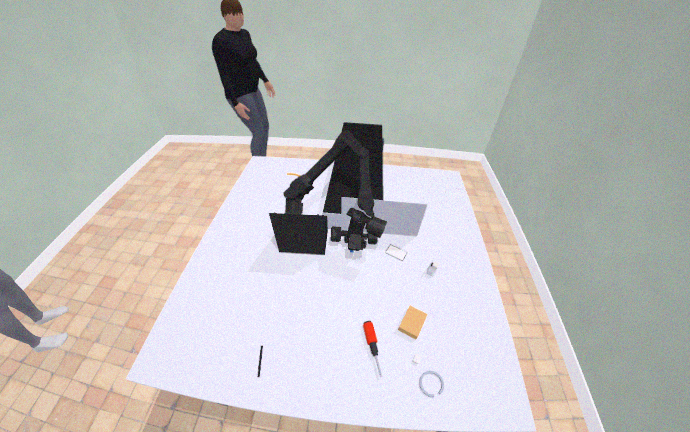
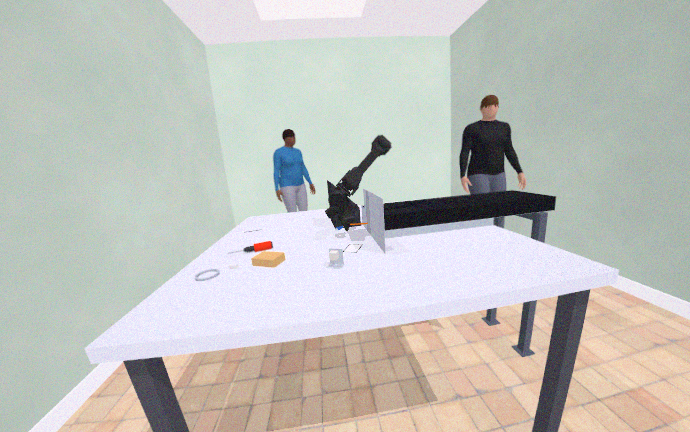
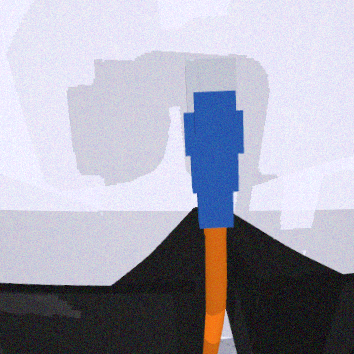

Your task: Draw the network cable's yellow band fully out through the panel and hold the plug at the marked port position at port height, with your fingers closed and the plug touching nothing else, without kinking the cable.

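Frame: origin at the arm's base, x ahead, y left, z up, level; metres.
Where they show: gripper, fingertip midpoint: (image 2: 346,230) (image 3: 207,217); arm's base at its link origin: (image 1: 293,214).
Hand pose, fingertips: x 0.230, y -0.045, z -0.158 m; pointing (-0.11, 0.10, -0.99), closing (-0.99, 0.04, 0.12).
Observation:
Things, the pixels of their top centre, and the offset from my fingertips. "*": a spot on its surface instead.
- blue plug at its top centre: (image 3: 220,156) (image 1: 352,248) (image 2: 338,226) dx +0.001, dy -0.036, dz +0.029 m
- upright grey panel at its top centre: (image 1: 384,200) (image 2: 371,192) dx +0.136, dy +0.081, dz +0.186 m
- orange cable at a spot on its surface: (image 3: 216,270) * dx +0.004, dy -0.005, dz +0.031 m
- faint grey round mark at a spot on its surface: (image 2: 340,235) * dx +0.010, dy -0.034, dz -0.014 m
- outlined rectangle at a spot on its surface: (image 2: 352,248) (image 1: 397,252) * dx +0.199, dy -0.035, dz -0.013 m
- small grey block at its top centre: (image 2: 333,250) (image 1: 435,263) dx +0.325, dy -0.134, dz +0.042 m
- orange block at its top centre: (image 1: 413,320) (image 2: 268,255) dx +0.194, dy -0.349, dz +0.015 m
- red screwdriver at its top centre: (image 1: 374,346) (image 2: 249,245) dx +0.046, dy -0.429, dz +0.019 m
The blue plug (image 1: 351,250) (image 2: 339,227) (image 3: 215,150) with a clear tip is held above the table, pointing away from the upright grey panel (image 1: 402,218) (image 2: 374,218). The orange cable (image 2: 357,223) (image 3: 216,270) runs back from it towards the panel, with no sharp bend in its visible part. My gripper (image 2: 347,226) (image 3: 207,217) is shut on the cable close behind the plug. A faint grey round mark (image 2: 340,235) lies below the plug; I cannot tell whether it is the port mark. I cannot make out a yellow band. The panel's hole is hidden.
A black plate (image 1: 300,234) stands beside the arm. A long black box (image 1: 364,167) (image 2: 468,211) lies behind the panel. An outlined rectangle (image 1: 396,252) (image 2: 352,248), a small grey block (image 1: 431,268) (image 2: 335,256), an orange block (image 1: 412,322) and a red screwdriver (image 1: 370,333) are on the table.

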